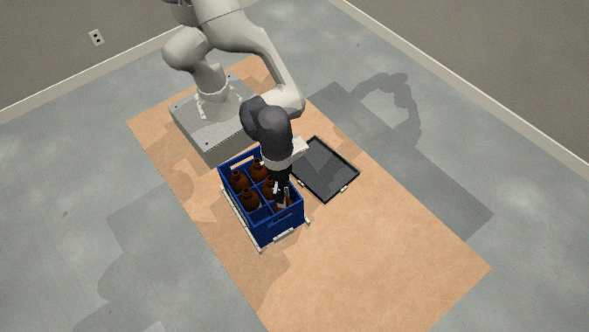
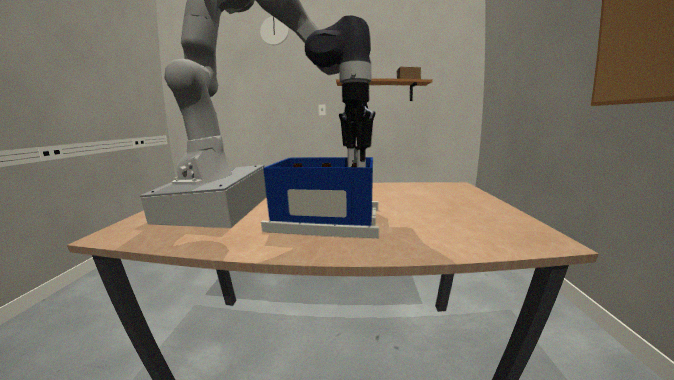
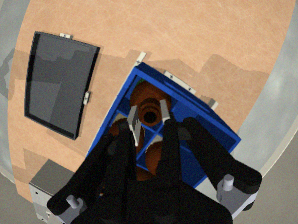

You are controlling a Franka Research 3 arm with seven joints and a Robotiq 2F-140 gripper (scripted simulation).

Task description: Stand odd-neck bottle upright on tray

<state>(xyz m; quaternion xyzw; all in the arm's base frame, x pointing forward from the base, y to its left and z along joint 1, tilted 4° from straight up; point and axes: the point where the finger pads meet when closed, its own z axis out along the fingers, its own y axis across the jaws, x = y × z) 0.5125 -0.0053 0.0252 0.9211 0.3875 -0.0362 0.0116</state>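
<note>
Now: hand 17 cm past the bottle, 9 cm to the left of it and 9 cm above it. Also, from my hand: blue crate (9 cm behind, 4 cm to the right, 9 cm below); dark grey tray (12 cm behind, 22 cm to the left, 16 cm below).
</note>
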